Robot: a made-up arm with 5 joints. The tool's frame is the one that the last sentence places. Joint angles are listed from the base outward.
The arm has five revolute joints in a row. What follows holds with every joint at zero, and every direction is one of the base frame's.
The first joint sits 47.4 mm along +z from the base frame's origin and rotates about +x.
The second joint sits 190 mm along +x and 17.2 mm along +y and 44.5 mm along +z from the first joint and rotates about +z.
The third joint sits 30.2 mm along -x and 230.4 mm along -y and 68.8 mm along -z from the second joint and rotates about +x.
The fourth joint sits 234.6 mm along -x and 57 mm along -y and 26.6 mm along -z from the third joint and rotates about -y.
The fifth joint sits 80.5 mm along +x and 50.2 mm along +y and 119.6 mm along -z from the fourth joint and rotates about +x.
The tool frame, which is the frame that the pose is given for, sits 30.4 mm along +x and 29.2 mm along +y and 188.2 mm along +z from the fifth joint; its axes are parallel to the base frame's.
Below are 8 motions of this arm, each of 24 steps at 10 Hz.
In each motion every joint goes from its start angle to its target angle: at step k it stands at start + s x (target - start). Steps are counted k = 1, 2, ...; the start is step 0. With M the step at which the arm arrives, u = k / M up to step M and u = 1 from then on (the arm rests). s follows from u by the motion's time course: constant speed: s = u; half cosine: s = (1 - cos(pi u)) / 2; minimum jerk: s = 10 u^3 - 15 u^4 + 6 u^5.
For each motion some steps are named. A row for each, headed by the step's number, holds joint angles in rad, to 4 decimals.
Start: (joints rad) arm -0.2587 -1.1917 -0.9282 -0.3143 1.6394
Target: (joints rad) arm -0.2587 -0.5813 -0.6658 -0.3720 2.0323
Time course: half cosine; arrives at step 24
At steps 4, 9, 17, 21, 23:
4: -0.2587 -1.1508 -0.9106 -0.3182 1.6657
9: -0.2587 -1.0033 -0.8472 -0.3321 1.7607
17: -0.2587 -0.7007 -0.7171 -0.3607 1.9554
21: -0.2587 -0.6045 -0.6758 -0.3698 2.0173
23: -0.2587 -0.5839 -0.6669 -0.3718 2.0306

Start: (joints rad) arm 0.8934 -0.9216 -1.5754 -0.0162 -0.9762
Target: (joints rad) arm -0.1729 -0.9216 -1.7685 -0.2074 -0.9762
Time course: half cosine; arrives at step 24
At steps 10, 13, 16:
10: 0.4982 -0.9216 -1.6470 -0.0871 -0.9762
13: 0.2907 -0.9216 -1.6846 -0.1243 -0.9762
16: 0.0937 -0.9216 -1.7202 -0.1596 -0.9762

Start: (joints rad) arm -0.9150 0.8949 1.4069 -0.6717 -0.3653
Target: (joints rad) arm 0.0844 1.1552 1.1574 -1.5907 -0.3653
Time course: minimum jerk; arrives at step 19
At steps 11, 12, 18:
11: -0.2698 1.0629 1.2458 -1.2650 -0.3653
12: -0.1799 1.0864 1.2234 -1.3477 -0.3653
18: 0.0831 1.1548 1.1577 -1.5895 -0.3653

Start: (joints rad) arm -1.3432 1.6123 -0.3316 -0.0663 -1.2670
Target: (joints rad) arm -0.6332 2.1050 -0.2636 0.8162 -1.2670
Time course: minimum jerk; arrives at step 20
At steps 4, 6, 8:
4: -1.3021 1.6408 -0.3277 -0.0152 -1.2670
6: -1.2274 1.6926 -0.3205 0.0776 -1.2670
8: -1.1178 1.7687 -0.3100 0.2138 -1.2670

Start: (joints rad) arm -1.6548 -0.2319 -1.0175 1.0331 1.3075
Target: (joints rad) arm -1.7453 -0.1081 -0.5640 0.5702 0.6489
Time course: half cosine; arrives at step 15
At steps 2, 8, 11, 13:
2: -1.6587 -0.2265 -0.9979 1.0131 1.2790
8: -1.7048 -0.1635 -0.7670 0.7775 0.9438
11: -1.7303 -0.1286 -0.6390 0.6468 0.7579
13: -1.7414 -0.1135 -0.5836 0.5902 0.6774

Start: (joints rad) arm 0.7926 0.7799 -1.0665 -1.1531 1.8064
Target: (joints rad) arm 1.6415 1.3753 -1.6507 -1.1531 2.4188
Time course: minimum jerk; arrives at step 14
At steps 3, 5, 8, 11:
3: 0.8516 0.8213 -1.1071 -1.1531 1.8489
5: 1.0017 0.9266 -1.2104 -1.1531 1.9573
8: 1.3292 1.1563 -1.4358 -1.1531 2.1935
11: 1.5825 1.3339 -1.6101 -1.1531 2.3763

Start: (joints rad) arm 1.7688 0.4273 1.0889 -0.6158 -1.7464
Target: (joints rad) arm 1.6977 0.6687 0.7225 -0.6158 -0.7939
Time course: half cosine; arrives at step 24
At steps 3, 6, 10, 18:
3: 1.7661 0.4365 1.0750 -0.6158 -1.7101
6: 1.7584 0.4627 1.0352 -0.6158 -1.6069
10: 1.7425 0.5168 0.9531 -0.6158 -1.3934
18: 1.7081 0.6333 0.7762 -0.6158 -0.9334

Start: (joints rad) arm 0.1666 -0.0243 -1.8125 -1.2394 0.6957
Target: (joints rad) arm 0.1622 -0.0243 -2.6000 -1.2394 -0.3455
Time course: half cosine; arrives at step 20
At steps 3, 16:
3: 0.1664 -0.0243 -1.8554 -1.2394 0.6390
16: 0.1626 -0.0243 -2.5248 -1.2394 -0.2461

